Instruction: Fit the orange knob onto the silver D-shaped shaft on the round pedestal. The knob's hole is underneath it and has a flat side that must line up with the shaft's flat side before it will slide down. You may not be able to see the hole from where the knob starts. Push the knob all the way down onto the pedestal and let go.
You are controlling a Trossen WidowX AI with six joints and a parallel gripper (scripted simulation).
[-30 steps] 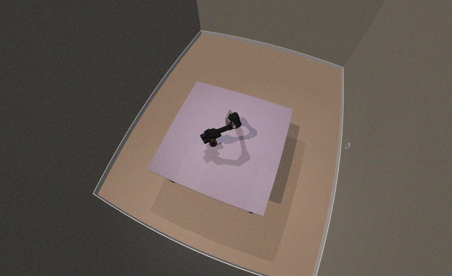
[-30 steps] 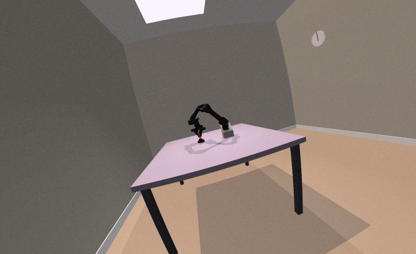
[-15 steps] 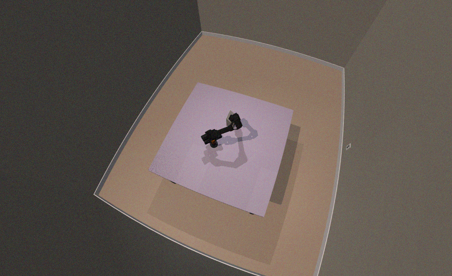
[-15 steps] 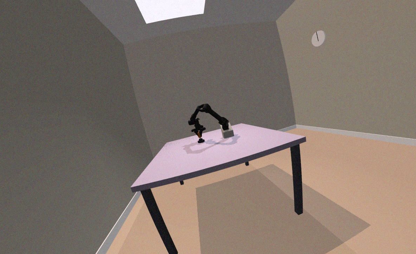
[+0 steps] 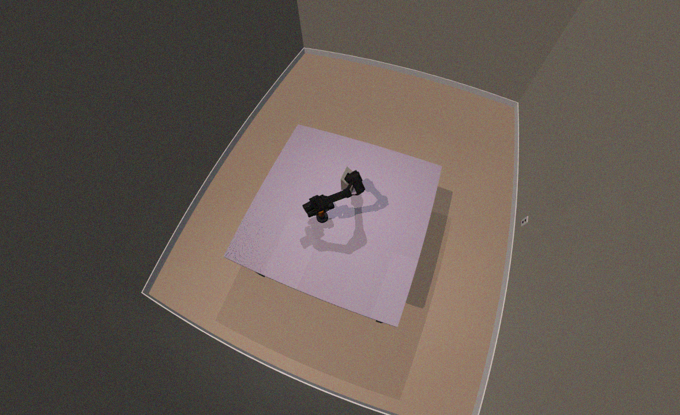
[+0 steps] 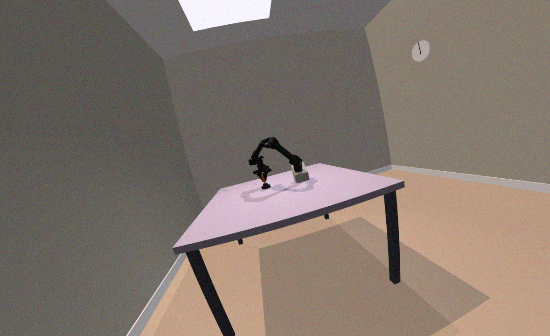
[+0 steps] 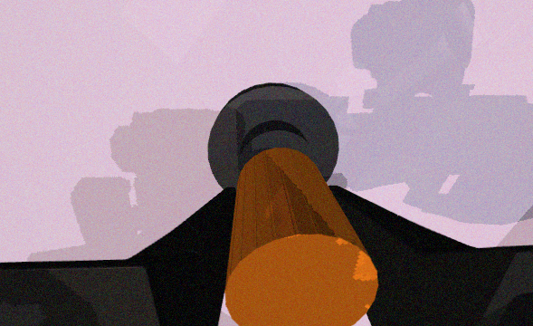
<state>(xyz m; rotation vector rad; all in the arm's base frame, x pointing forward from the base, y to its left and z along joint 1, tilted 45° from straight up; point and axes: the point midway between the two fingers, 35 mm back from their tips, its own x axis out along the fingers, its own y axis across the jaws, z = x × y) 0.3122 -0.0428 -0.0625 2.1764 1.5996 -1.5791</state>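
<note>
Now: the dark round pedestal 40 mm below my gripper tip. Round my gripper tip: orange knob: 30 mm above.
</note>
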